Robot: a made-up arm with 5 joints.
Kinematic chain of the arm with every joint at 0, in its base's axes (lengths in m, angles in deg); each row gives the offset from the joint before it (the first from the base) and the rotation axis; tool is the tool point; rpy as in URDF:
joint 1: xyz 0 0 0.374 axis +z
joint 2: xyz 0 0 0 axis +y
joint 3: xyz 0.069 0 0.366 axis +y
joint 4: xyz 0.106 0 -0.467 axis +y
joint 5: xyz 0.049 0 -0.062 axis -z
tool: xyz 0 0 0 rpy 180 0 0
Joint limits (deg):
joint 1: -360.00..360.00
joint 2: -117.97..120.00
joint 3: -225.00..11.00
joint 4: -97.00..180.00
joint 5: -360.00..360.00
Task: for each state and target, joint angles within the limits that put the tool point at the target. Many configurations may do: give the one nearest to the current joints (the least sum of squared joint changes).
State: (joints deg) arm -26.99 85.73 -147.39 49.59 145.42
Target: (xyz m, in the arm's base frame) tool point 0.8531 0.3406 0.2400
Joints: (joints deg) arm 21.76 85.77 -155.27 38.47 145.42
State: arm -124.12 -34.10 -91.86 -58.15 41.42
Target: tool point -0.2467 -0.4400 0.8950
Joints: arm -119.28 -6.16 -79.54 -54.89 41.42
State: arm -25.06 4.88 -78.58 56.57 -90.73
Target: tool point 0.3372 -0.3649 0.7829
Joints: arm -47.26 -17.87 -68.37 61.41 -90.73
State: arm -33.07 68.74 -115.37 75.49 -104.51
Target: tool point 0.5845 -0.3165 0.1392
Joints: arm -28.44 52.59 -86.95 86.63 -104.51
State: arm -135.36 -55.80 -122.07 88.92 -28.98
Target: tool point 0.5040 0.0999 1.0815
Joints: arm -168.79 -62.77 -136.29 81.88 -28.98
